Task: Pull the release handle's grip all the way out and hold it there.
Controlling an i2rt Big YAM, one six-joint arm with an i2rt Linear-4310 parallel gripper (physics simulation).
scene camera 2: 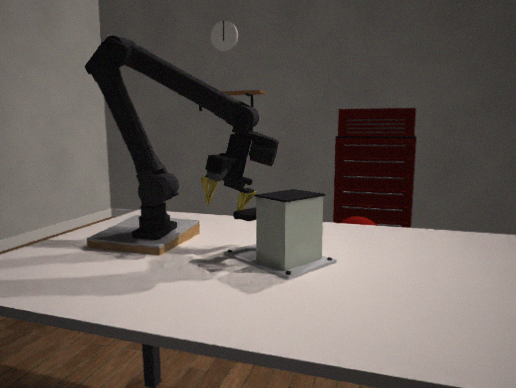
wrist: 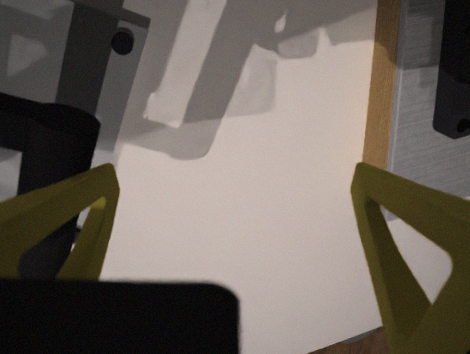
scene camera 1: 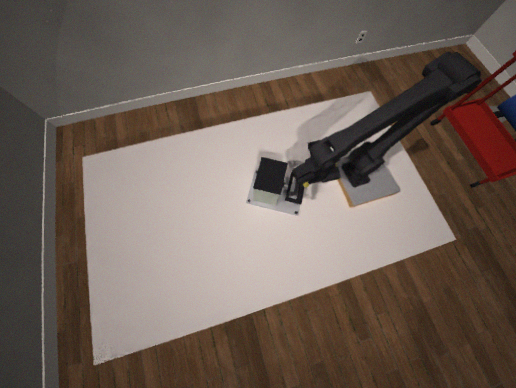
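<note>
A pale green box with a black top [scene camera 1: 270, 175] [scene camera 2: 304, 232] stands on a grey bolted baseplate [scene camera 2: 311, 266] [wrist: 111, 92]. The release handle's black loop grip [scene camera 1: 294, 201] [scene camera 2: 245, 215] [wrist: 55, 135] sticks out of the box's side facing the arm. My gripper [scene camera 2: 224, 206] [wrist: 234, 176] is wide open and empty, pointing down. In scene camera 2, one yellow finger is close above the grip and the other is on the arm-base side. In the wrist view, the left finger overlaps the grip, which lies outside the gap between the fingertips. The handle's rod is mostly hidden.
The arm's base stands on a grey, wood-edged board [scene camera 1: 370, 192] [scene camera 2: 181, 235] [wrist: 376, 100] on the white table [scene camera 1: 190, 260] [scene camera 2: 400, 300]. A red chair-like frame [scene camera 1: 482, 135] is beyond the table's end. A red drawer cabinet [scene camera 2: 375, 170] stands against the wall.
</note>
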